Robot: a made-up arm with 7 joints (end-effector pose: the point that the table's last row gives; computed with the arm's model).
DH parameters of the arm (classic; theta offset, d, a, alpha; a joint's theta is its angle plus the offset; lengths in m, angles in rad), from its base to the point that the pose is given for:
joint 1: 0 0.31 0 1.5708
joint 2: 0 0.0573 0 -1.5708
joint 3: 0 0.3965 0.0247 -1.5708
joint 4: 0 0.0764 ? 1.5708
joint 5: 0 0.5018 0 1.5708
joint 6: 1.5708 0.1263 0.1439 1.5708
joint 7: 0 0.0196 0 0
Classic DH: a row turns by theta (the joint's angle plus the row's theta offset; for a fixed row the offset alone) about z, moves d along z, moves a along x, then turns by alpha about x.
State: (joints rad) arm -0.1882 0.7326 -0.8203 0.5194 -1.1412 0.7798 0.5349
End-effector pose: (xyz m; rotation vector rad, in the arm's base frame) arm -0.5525 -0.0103 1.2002 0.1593 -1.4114 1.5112
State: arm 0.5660 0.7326 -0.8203 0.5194 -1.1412 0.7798 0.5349
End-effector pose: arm -0.3956 -0.3858 1.2002 0.7578 -1.4226 2.1066
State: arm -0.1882 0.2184 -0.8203 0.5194 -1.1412 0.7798 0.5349
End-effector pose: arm -0.0537 -0.1053 1.3511 0.5595 -1.0726 1.2849
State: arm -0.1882 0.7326 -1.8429 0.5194 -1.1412 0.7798 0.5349
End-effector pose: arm -0.6809 -0.1264 1.1063 -0.0698 -1.7692 0.4094
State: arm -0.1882 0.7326 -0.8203 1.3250 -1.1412 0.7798 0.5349
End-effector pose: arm -0.2087 -0.3785 1.1630 1.0945 -1.4162 1.2496
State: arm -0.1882 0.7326 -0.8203 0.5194 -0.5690 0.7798 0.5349
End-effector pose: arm -0.6033 -0.0666 1.1584 0.2643 -1.3828 2.1241
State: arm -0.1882 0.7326 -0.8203 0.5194 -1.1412 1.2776 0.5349
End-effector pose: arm -0.5156 0.0437 1.1711 -0.0115 -0.8805 1.6065
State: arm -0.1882 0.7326 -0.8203 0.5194 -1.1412 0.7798 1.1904
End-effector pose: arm -0.5525 -0.0103 1.2002 -0.3379 -1.5444 2.0317
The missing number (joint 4, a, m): -0.0314
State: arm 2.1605 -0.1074 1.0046 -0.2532 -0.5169 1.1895 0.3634
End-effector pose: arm 0.3100 0.0915 1.2264 -0.2645 -0.1596 -0.1070
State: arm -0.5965 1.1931 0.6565 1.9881 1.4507 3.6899 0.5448
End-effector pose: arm 0.0672 0.2359 0.5358 1.4968 0.6543 -2.0430
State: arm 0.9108 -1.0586 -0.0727 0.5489 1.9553 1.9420 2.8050
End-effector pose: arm 0.5755 0.5906 0.3284 0.9486 1.7264 1.4467
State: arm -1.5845 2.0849 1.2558 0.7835 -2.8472 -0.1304 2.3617
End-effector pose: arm 0.3949 0.7746 -0.1902 1.6289 -1.6329 -1.7458
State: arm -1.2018 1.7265 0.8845 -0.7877 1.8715 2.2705 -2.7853
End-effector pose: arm -0.4637 0.6326 0.0737 -1.9097 0.6736 2.2558
